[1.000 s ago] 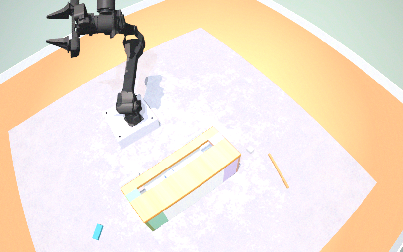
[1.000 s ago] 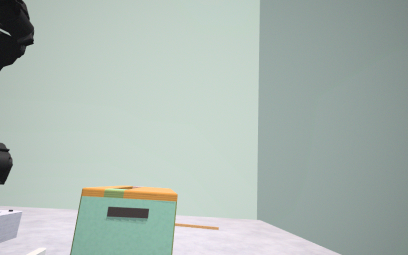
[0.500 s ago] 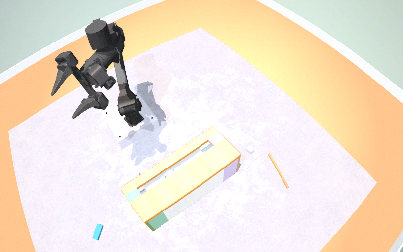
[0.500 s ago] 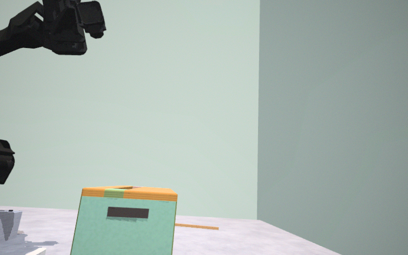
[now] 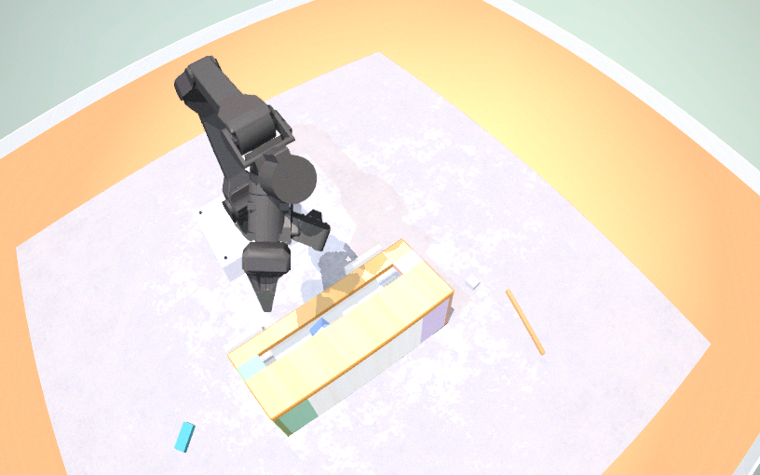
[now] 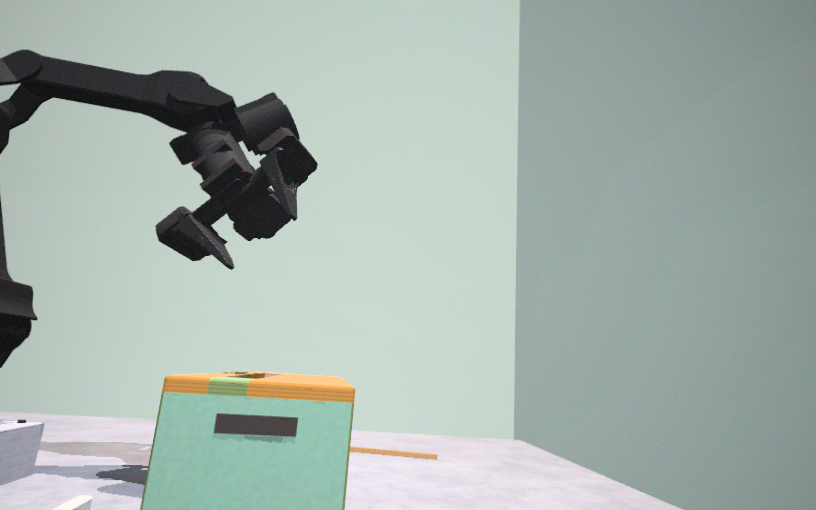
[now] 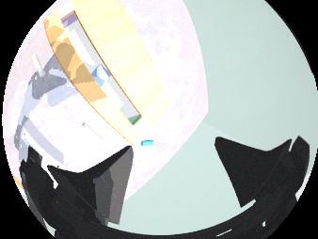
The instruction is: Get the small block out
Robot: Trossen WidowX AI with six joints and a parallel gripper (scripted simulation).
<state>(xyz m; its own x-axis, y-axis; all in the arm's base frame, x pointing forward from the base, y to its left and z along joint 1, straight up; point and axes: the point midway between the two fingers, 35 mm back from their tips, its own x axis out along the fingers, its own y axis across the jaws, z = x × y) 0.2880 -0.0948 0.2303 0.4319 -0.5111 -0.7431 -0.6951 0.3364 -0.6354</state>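
The blue block is 1 cm ahead of my gripper tip, 6 cm to the left of it and 18 cm below it. The rest, counted from my gripper tip: thin orange stick 24 cm ahead, 38 cm to the left, 26 cm below.
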